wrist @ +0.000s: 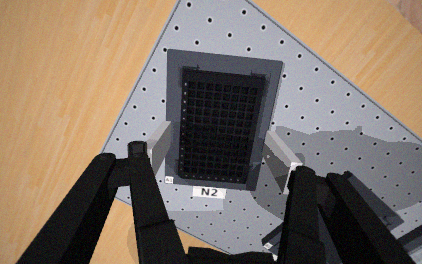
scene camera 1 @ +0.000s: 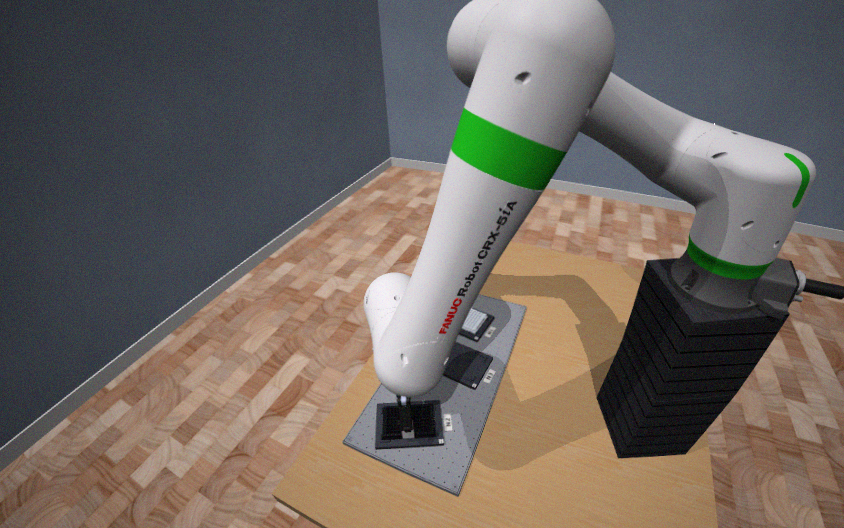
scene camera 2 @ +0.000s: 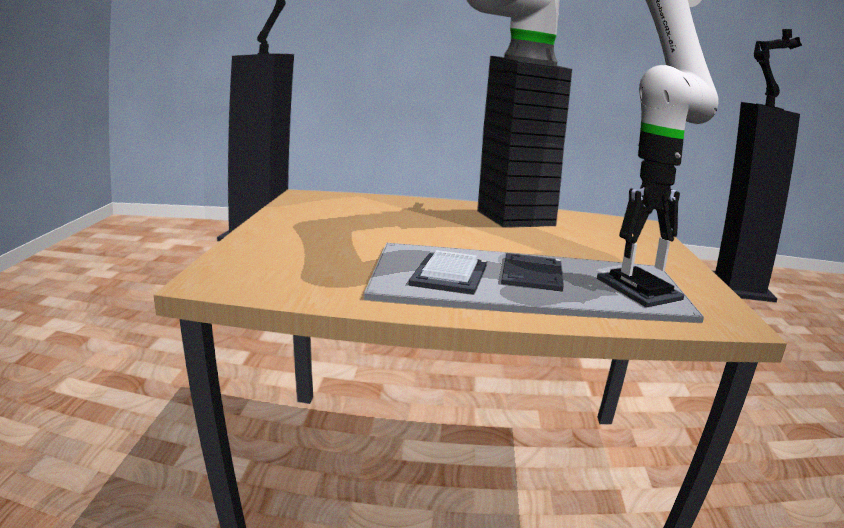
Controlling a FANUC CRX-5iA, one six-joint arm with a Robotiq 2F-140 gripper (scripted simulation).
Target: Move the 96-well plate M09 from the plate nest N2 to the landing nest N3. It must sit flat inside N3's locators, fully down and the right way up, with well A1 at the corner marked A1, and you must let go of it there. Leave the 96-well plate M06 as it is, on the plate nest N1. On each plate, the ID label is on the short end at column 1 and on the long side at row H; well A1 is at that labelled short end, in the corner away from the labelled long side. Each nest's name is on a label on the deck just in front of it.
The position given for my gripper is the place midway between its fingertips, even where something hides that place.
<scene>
In view: my gripper (scene camera 2: 643, 271), a black 96-well plate M09 (scene camera 1: 427, 422), a white plate M06 (scene camera 2: 447, 266), a landing nest N3 (scene camera 2: 534, 272) and a plate nest N2 (scene camera 1: 415, 442).
The black 96-well plate M09 is seen too in the wrist view (wrist: 219, 111) and in scene camera 2 (scene camera 2: 641, 281). My gripper also shows in the wrist view (wrist: 217, 138). The landing nest N3 shows as well in scene camera 1 (scene camera 1: 464, 361).
</scene>
